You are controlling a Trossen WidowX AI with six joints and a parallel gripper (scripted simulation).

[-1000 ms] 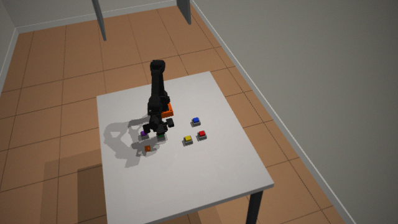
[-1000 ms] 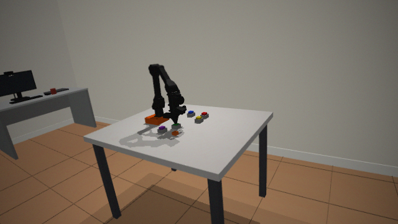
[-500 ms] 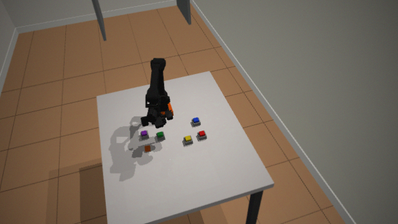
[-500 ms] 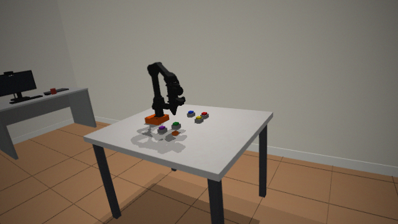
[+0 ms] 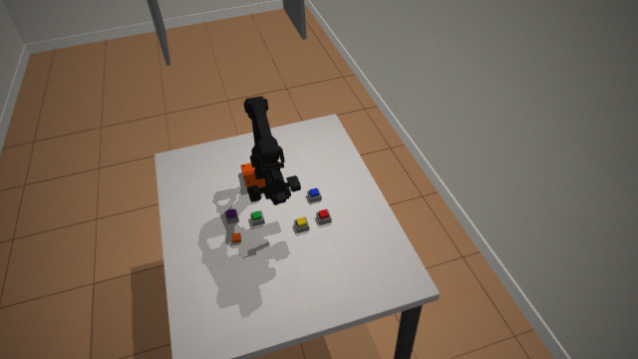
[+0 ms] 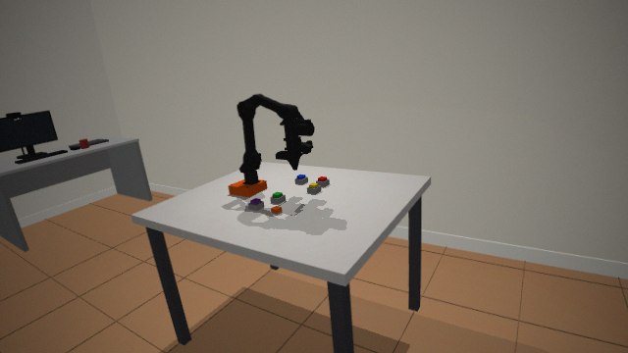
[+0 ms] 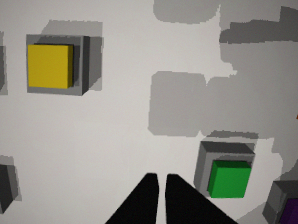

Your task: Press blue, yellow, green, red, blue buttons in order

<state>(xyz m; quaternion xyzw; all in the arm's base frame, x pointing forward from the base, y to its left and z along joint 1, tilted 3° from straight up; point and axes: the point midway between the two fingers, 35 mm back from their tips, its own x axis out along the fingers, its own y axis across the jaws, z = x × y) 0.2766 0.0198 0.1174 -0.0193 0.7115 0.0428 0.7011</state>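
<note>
The red button lies 10 mm ahead of my gripper tip, 180 mm to the left of it and 100 mm below it. Also, from my gripper tip: green button: 50 mm behind, 80 mm to the right, 100 mm below; small orange block: 20 mm ahead, 170 mm to the right, 120 mm below; yellow button: 30 mm ahead, 80 mm to the left, 100 mm below.
</note>
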